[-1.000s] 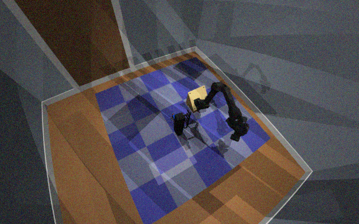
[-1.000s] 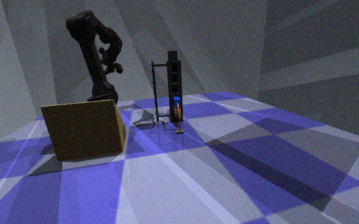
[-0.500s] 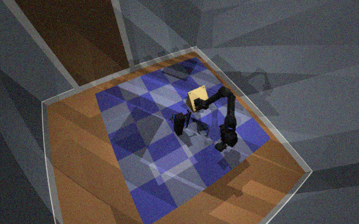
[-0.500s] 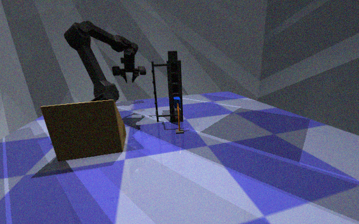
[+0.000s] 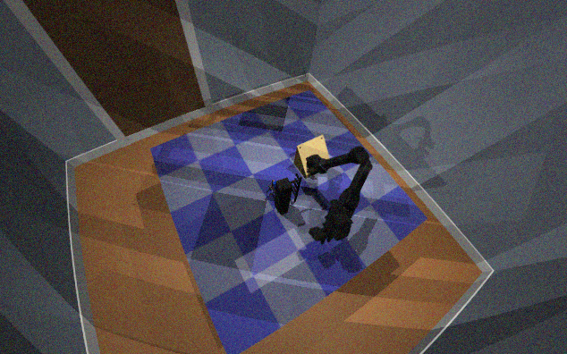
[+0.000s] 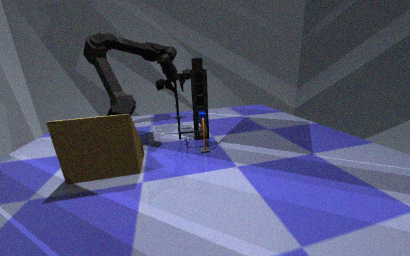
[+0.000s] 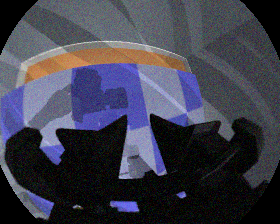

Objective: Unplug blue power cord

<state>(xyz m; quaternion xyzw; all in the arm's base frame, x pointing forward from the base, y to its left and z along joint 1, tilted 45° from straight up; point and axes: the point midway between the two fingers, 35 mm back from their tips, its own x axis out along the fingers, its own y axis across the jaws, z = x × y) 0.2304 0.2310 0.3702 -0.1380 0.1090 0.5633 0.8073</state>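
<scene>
Right now my gripper tip is 30 mm short of the blue plug, 370 mm to the left of it and 40 mm above it.
</scene>
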